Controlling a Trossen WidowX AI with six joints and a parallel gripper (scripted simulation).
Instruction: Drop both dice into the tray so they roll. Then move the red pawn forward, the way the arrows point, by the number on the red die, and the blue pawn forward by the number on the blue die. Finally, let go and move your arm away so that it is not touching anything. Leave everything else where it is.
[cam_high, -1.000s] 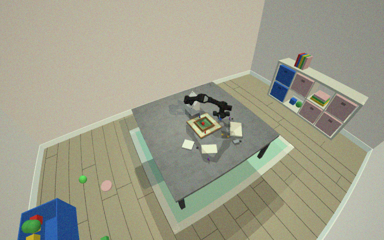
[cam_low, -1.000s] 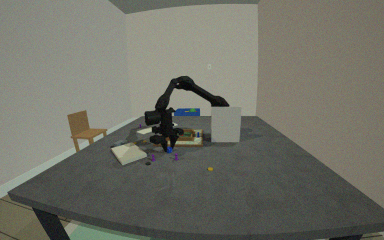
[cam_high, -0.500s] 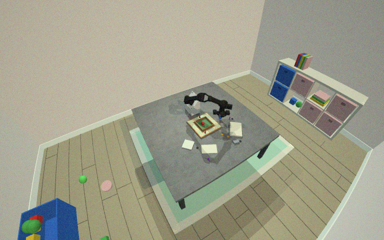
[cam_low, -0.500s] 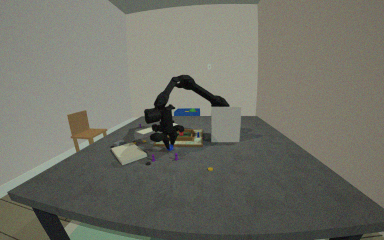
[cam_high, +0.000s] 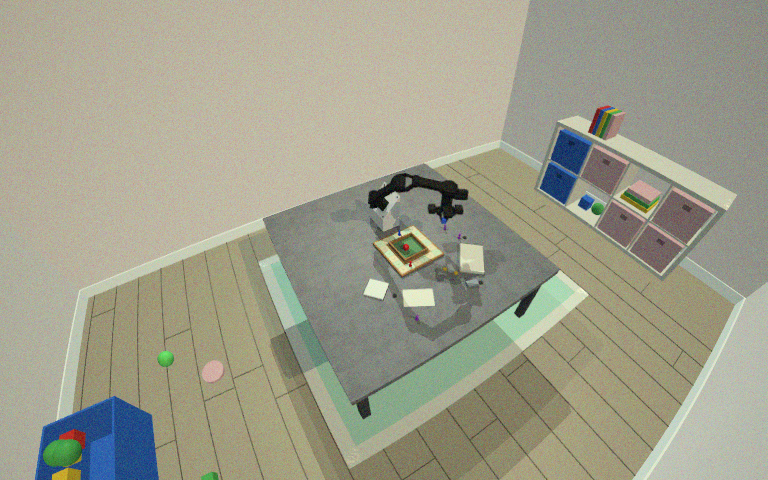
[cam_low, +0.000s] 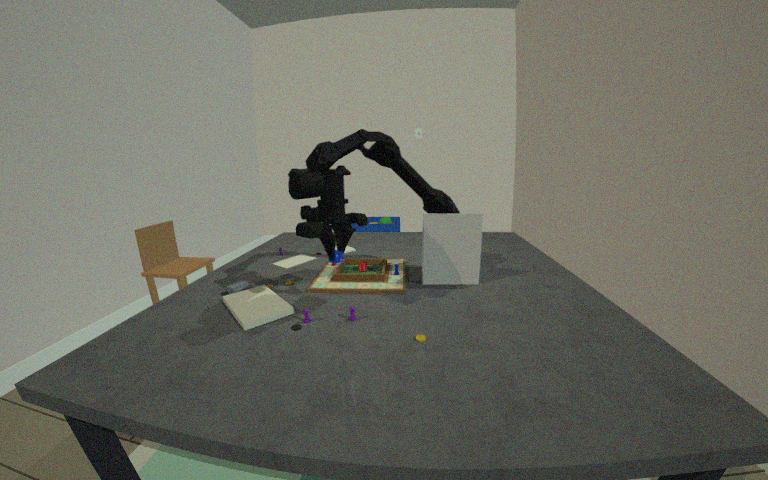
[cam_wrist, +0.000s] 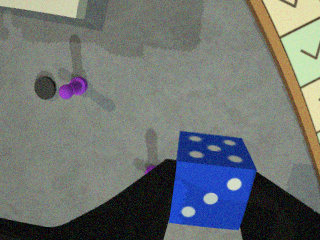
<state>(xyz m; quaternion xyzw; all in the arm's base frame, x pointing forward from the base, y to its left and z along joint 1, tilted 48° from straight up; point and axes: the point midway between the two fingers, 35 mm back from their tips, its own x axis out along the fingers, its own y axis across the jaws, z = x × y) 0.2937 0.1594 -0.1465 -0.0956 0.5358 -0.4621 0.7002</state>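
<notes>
Now: gripper tip 9 cm short of the red pawn, 28 cm to the left of it and 10 cm above it. Also, from my gripper tip: green tray: 2 cm behind, 22 cm to the right, 12 cm below; then blue pawn: 14 cm behind, 20 cm to the right, 10 cm below; then flat white box: 22 cm ahead, 4 cm to the left, 12 cm below.
</notes>
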